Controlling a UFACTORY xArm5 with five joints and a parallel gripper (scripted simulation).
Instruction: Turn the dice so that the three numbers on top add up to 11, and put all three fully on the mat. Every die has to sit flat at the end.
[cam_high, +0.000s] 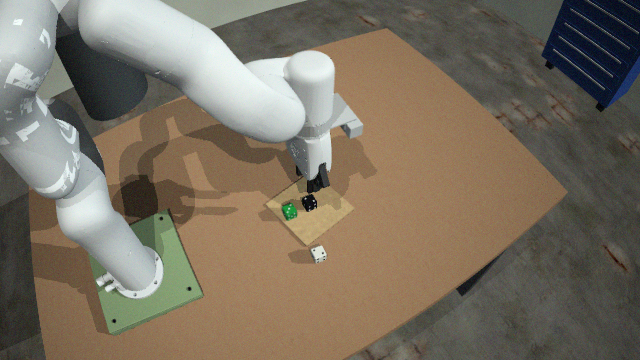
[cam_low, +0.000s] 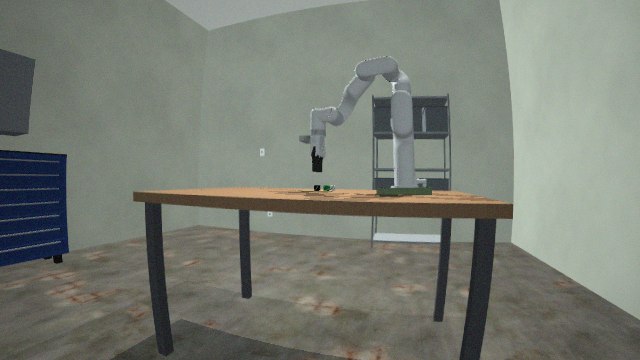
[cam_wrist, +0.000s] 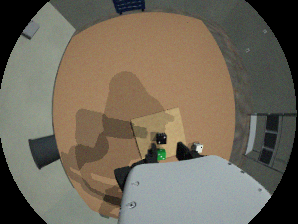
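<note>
Right now my hand is 110 mm to the left of the white die, 100 mm above it and 60 mm past it. From my hand the other things lie so: tan mat (110 mm below); then green die (100 mm below, 50 mm behind, 10 mm to the left); then black die (100 mm below).
</note>
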